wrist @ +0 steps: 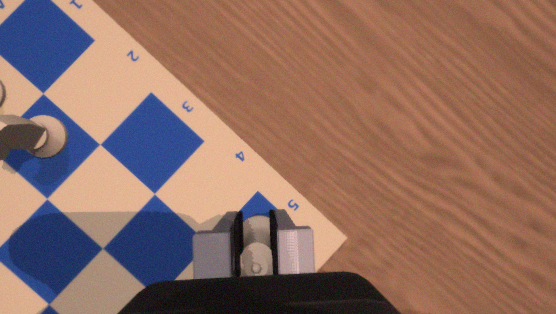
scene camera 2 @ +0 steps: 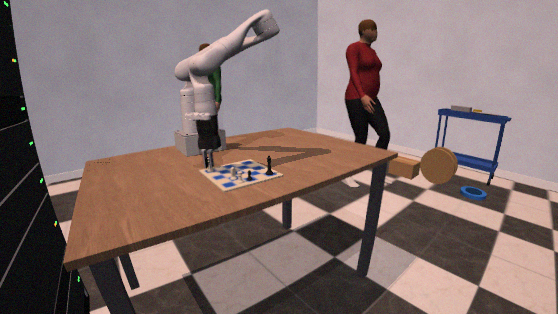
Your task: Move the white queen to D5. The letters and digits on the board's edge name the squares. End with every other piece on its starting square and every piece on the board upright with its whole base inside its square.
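Places are measured from the arm's base along level axes (x ahead, y left, z up), in metres.
Pixels of known places: gripper, between the fingertips: (wrist: pixel 256 232) (scene camera 2: pixel 209 167); arm's base, origin of its link: (scene camera 2: pixel 192 131).
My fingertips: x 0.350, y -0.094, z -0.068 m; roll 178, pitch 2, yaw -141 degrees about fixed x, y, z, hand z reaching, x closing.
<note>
For each thing: its middle in the pictures, then the offset to it from my fingertips. Level surfaces: height alone.
- white queen, middle of its body: (wrist: pixel 257 252) (scene camera 2: pixel 209 163) dx -0.005, dy +0.005, dz +0.011 m
- board, middle of its body: (wrist: pixel 52 250) (scene camera 2: pixel 239 173) dx +0.078, dy +0.074, dz -0.019 m
- black pawn, middle of its body: (scene camera 2: pixel 249 174) dx +0.155, dy +0.062, dz +0.000 m
- tall black king, middle of its body: (scene camera 2: pixel 269 164) dx +0.158, dy +0.143, dz +0.015 m
- wooden table, height of its surface: dz -0.022 m
The white queen (scene camera 2: pixel 210 169) (wrist: pixel 256 259) stands upright on the blue corner square A5 of the board (scene camera 2: pixel 226 189) (wrist: pixel 322 239). My gripper (scene camera 2: pixel 208 166) (wrist: pixel 256 232) points straight down over that corner and is shut on the queen, with one finger on each side of it. The queen's base shows between the fingers in the wrist view and appears to be on the square. Part of A5 is hidden by the fingers and the gripper body. D5 does not show in the wrist view.
A white piece (scene camera 2: pixel 233 172) (wrist: pixel 52 136) stands on B2, with another white piece (scene camera 2: pixel 240 176) (wrist: pixel 1 93) close by. A black pawn (scene camera 2: pixel 249 176) and a tall black king (scene camera 2: pixel 269 166) stand farther right in the scene view. The board lies on a wooden table (scene camera 2: pixel 150 200) (wrist: pixel 400 125).
</note>
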